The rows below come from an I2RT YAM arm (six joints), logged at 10 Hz.
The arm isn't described. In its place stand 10 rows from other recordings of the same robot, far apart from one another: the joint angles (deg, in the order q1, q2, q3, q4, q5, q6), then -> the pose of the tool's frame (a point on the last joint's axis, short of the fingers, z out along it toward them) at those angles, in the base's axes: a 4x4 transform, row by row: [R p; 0 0 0 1], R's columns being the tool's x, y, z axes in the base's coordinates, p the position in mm.
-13.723 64.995 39.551 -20.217 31.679 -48.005 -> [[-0.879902, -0.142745, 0.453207, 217.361], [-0.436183, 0.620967, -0.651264, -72.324], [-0.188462, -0.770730, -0.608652, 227.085], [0, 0, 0, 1]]
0.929 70.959 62.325 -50.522 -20.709 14.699 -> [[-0.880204, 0.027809, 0.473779, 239.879], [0.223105, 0.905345, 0.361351, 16.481], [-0.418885, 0.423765, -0.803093, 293.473], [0, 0, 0, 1]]
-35.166 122.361 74.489 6.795 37.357 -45.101 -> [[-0.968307, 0.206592, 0.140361, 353.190], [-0.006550, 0.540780, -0.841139, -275.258], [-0.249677, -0.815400, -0.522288, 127.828], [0, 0, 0, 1]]
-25.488 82.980 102.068 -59.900 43.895 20.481 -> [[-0.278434, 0.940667, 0.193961, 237.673], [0.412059, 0.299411, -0.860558, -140.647], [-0.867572, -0.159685, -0.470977, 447.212], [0, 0, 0, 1]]
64.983 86.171 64.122 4.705 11.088 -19.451 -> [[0.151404, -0.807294, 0.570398, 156.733], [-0.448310, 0.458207, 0.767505, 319.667], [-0.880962, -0.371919, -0.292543, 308.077], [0, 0, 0, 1]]
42.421 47.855 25.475 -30.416 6.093 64.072 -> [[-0.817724, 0.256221, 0.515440, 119.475], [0.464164, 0.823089, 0.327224, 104.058], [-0.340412, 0.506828, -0.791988, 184.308], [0, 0, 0, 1]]
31.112 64.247 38.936 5.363 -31.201 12.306 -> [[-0.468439, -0.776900, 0.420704, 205.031], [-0.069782, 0.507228, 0.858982, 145.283], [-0.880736, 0.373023, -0.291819, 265.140], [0, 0, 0, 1]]
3.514 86.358 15.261 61.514 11.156 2.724 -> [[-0.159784, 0.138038, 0.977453, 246.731], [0.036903, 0.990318, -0.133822, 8.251], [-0.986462, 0.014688, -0.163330, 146.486], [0, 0, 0, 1]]
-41.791 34.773 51.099 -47.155 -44.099 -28.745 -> [[-0.350898, -0.154783, 0.923533, 96.210], [-0.149572, 0.982846, 0.107894, -52.766], [-0.924391, -0.100275, -0.368030, 339.493], [0, 0, 0, 1]]
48.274 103.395 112.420 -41.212 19.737 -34.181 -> [[-0.005500, -0.622966, 0.782229, 278.327], [-0.800682, 0.471363, 0.369763, 294.040], [-0.599064, -0.624283, -0.501390, 410.741], [0, 0, 0, 1]]
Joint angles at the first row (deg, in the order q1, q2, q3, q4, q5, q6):
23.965 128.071 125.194 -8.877 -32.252 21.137
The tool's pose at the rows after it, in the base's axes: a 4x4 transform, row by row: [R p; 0 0 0 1], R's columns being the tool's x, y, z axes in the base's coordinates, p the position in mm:
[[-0.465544, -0.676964, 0.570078, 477.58], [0.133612, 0.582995, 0.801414, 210.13], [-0.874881, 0.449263, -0.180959, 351.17], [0, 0, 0, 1]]
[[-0.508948, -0.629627, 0.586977, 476.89], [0.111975, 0.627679, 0.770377, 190.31], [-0.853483, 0.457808, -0.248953, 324.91], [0, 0, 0, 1]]
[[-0.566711, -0.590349, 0.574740, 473.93], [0.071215, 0.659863, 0.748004, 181.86], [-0.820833, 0.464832, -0.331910, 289.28], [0, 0, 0, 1]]
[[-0.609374, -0.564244, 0.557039, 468.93], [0.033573, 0.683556, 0.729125, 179.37], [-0.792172, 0.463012, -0.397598, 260.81], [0, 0, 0, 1]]
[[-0.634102, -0.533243, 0.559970, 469.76], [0.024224, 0.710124, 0.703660, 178.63], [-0.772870, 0.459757, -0.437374, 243.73], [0, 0, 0, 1]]
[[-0.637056, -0.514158, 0.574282, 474.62], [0.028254, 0.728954, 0.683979, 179.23], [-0.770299, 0.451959, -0.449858, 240.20], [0, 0, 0, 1]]
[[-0.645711, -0.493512, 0.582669, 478.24], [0.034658, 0.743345, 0.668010, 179.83], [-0.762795, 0.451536, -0.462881, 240.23], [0, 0, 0, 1]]
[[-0.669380, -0.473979, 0.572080, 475.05], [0.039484, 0.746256, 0.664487, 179.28], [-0.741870, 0.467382, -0.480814, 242.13], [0, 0, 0, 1]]
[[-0.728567, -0.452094, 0.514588, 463.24], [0.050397, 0.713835, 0.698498, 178.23], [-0.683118, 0.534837, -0.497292, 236.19], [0, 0, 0, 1]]
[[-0.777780, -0.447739, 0.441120, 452.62], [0.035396, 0.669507, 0.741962, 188.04], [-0.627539, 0.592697, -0.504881, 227.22], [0, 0, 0, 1]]
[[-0.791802, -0.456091, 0.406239, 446.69], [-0.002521, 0.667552, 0.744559, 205.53], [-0.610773, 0.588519, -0.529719, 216.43], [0, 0, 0, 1]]
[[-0.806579, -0.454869, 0.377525, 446.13], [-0.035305, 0.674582, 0.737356, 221.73], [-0.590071, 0.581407, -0.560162, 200.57], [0, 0, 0, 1]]
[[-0.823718, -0.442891, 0.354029, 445.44], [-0.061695, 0.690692, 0.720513, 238.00], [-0.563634, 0.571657, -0.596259, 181.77], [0, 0, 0, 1]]
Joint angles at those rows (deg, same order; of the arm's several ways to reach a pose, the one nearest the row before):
21.659 124.967 121.163 -8.558 -32.305 20.500
19.657 122.532 113.180 -7.694 -31.872 19.012
18.897 121.776 106.186 -7.303 -31.436 17.102
18.860 121.620 101.224 -7.134 -30.658 15.422
18.851 122.575 99.768 -7.201 -29.012 15.099
18.830 123.809 101.129 -7.800 -27.517 15.189
18.834 124.704 102.830 -9.233 -26.368 15.621
18.894 124.117 102.811 -11.135 -26.323 16.470
19.019 122.264 99.250 -11.838 -29.516 19.122
20.301 121.802 97.028 -12.179 -32.876 21.152
22.499 122.953 96.962 -12.750 -32.170 20.806
24.312 125.592 98.243 -13.510 -31.100 20.502
26.133 128.614 99.652 -14.227 -29.402 20.663

